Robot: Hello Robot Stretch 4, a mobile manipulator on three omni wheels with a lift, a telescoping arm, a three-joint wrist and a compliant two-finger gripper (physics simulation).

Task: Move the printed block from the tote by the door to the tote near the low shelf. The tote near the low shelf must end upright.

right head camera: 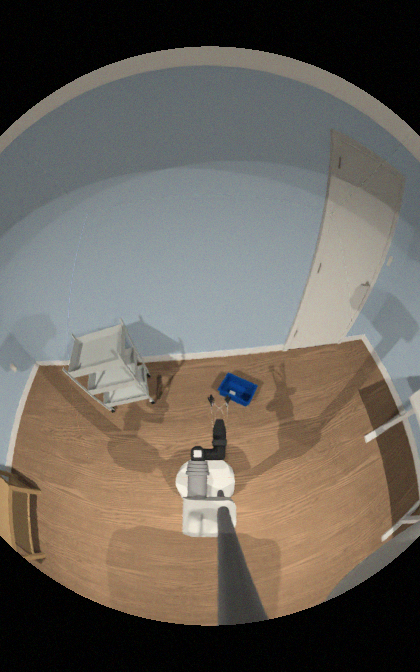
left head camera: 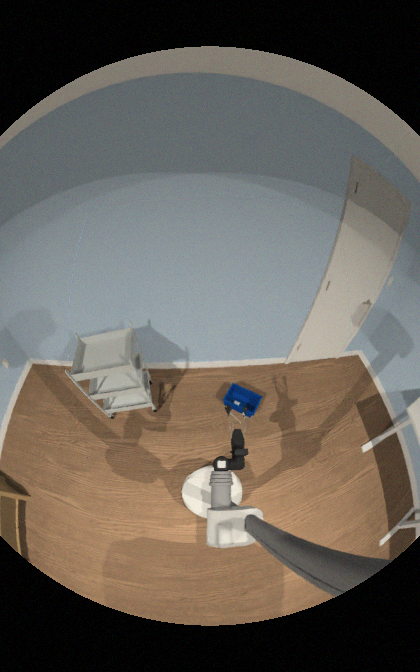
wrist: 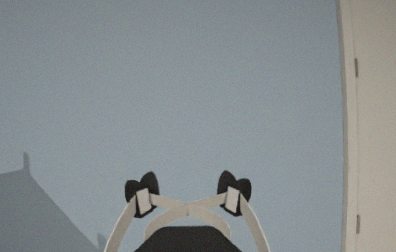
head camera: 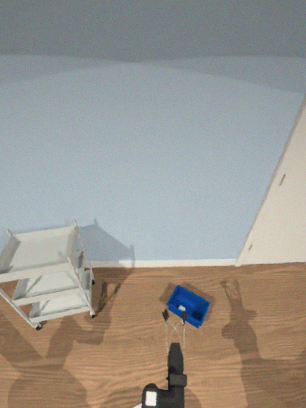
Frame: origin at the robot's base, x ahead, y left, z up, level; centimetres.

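Where they show: gripper, fingertip midpoint: point(left head camera: 235, 404) point(wrist: 188, 186) point(head camera: 174, 310); robot's base, origin of the base link: point(left head camera: 210, 490).
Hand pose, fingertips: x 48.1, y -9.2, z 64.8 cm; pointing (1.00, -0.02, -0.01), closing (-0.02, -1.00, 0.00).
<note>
Each offset is from my fingertips to the top centre of the thing. "*": to the spot under its first point.
The blue tote by the door {dx +30.8, dy -17.4, dz -55.6 cm} point(head camera: 199, 303) point(left head camera: 251, 396) point(right head camera: 247, 387) stands upright on the floor, turned at an angle. A small whitish piece {dx +29.4, dy -12.7, dz -63.3 cm} point(head camera: 182, 308) point(left head camera: 236, 402) point(right head camera: 232, 393), which looks like the printed block, lies inside it; its detail is too small to tell. My gripper point(head camera: 175, 316) point(left head camera: 236, 411) point(right head camera: 219, 400) point(wrist: 188, 186) is open, with no object between its fingers. In the head views it appears above the floor at the tote's near left side, the right fingertip overlapping the tote's near edge. The tote near the low shelf does not show.
A white three-tier cart {* dx +29.7, dy +83.6, dz -1.4 cm} point(head camera: 45, 252) point(left head camera: 105, 350) point(right head camera: 100, 350) stands left of the tote near the blue wall. A pale door point(head camera: 282, 215) point(left head camera: 362, 250) point(right head camera: 357, 225) point(wrist: 372, 125) is at the right. Wooden furniture point(right head camera: 30, 520) is at the lower left, white furniture legs point(left head camera: 385, 436) point(right head camera: 387, 426) at the right.
</note>
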